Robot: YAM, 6 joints.
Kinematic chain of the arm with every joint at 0, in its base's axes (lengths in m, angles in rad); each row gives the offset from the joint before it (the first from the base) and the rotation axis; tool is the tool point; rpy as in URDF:
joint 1: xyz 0 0 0.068 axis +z
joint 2: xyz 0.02 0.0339 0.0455 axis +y
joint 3: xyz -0.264 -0.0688 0 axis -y
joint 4: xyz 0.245 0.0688 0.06 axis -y
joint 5: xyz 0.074 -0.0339 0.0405 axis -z
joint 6: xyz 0.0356 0 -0.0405 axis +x
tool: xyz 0 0 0 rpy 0 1.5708 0
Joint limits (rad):
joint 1: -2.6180..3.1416
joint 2: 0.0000..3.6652
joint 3: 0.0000..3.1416
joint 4: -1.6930..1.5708
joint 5: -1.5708..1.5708
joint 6: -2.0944..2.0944
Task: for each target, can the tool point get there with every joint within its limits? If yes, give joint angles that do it. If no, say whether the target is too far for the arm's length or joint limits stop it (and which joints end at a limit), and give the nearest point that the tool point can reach.
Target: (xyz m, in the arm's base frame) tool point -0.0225 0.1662 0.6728
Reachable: yes | joints -1.4265 1.1657 2.4771 1.2005 -0.0474 -1.6222
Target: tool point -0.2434 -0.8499 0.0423
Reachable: no: too far | nearest point -0.1772 -0.6188 0.0621 | short by 0.241 m
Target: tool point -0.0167 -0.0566 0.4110
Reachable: yes | joints -1.4276 0.7178 1.3541 -1.4133 0.7616 -0.0609
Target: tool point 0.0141 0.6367 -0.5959
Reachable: no: too far | nearest point 0.0100 0.4504 -0.3188 | short by 0.334 m
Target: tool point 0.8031 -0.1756 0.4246
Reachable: no: too far | nearest point 0.5896 -0.1289 0.3398 | short by 0.234 m
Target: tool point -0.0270 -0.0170 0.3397
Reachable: yes | joints 1.9856 0.2857 0.9665 -1.2538 -1.0912 0.4587
